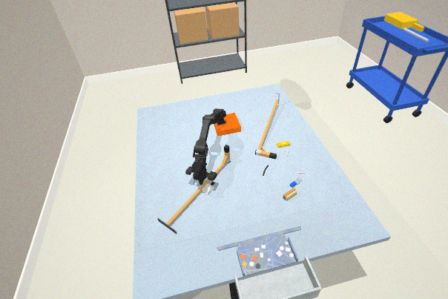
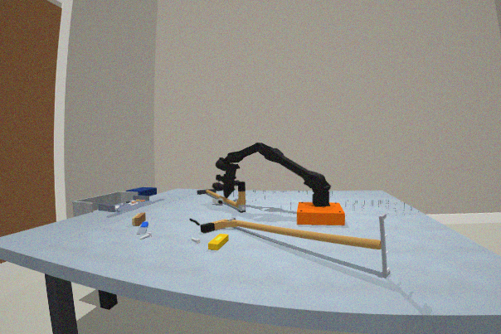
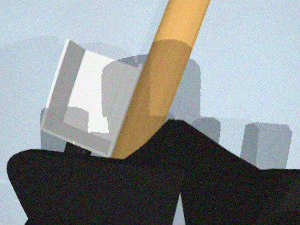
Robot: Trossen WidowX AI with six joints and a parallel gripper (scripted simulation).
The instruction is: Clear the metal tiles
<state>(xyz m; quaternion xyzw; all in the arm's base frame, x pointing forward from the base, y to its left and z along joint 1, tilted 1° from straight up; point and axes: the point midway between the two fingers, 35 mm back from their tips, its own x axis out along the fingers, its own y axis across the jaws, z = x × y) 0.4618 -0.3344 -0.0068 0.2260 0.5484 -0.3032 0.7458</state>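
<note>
Right now my gripper tip is 5 cm below the scraper, 3 cm short of it and 1 cm to the left of it. Round my gripper tip: white-and-black piece 5 cm to the left, 3 cm ahead, 1 cm below; then wooden block 44 cm to the left, 31 cm ahead; then black curved strip 42 cm to the left, 7 cm ahead, 1 cm below.
</note>
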